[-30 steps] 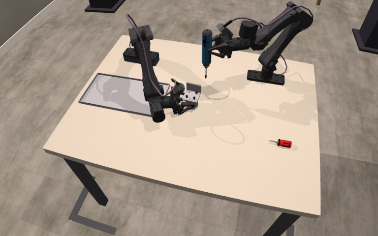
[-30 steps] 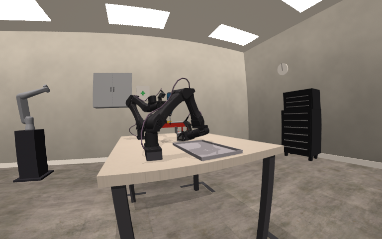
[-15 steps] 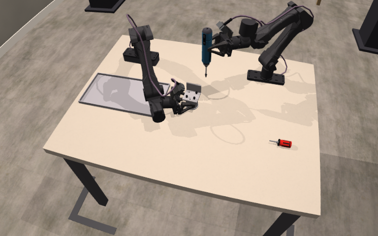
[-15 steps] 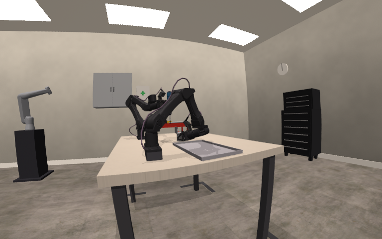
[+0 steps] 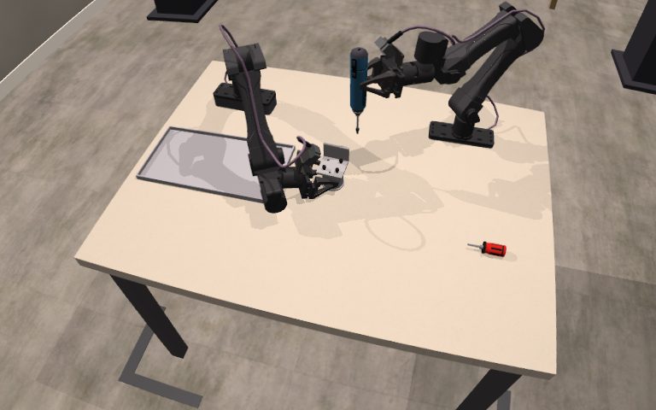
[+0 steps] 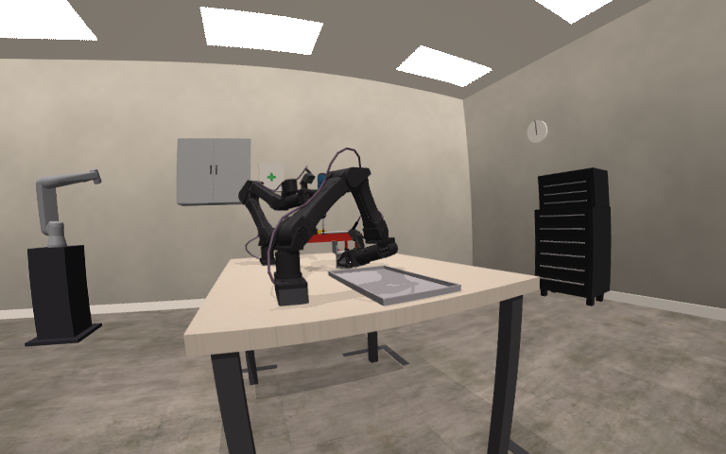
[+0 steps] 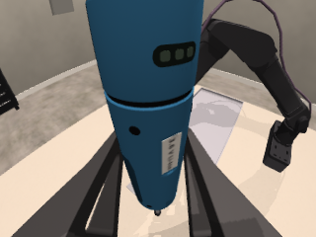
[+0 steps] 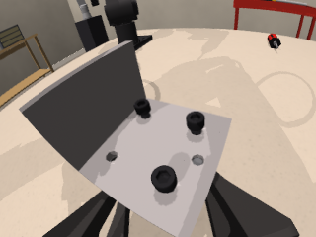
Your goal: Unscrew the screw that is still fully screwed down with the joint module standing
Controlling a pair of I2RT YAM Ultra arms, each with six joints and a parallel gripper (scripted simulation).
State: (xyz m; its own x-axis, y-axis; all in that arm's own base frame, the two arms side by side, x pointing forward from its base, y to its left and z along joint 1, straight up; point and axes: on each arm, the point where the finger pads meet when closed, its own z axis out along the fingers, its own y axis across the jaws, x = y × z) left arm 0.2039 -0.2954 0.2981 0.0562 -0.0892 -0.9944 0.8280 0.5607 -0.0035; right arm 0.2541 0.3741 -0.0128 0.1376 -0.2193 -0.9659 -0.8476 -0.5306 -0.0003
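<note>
The grey L-shaped bracket is 5 cm above my right hand. Round my right hand: shallow grey tray (35 cm to the right, 2 cm below); small red-handled screwdriver (43 cm to the left, 14 cm ahead, 1 cm below).
</note>
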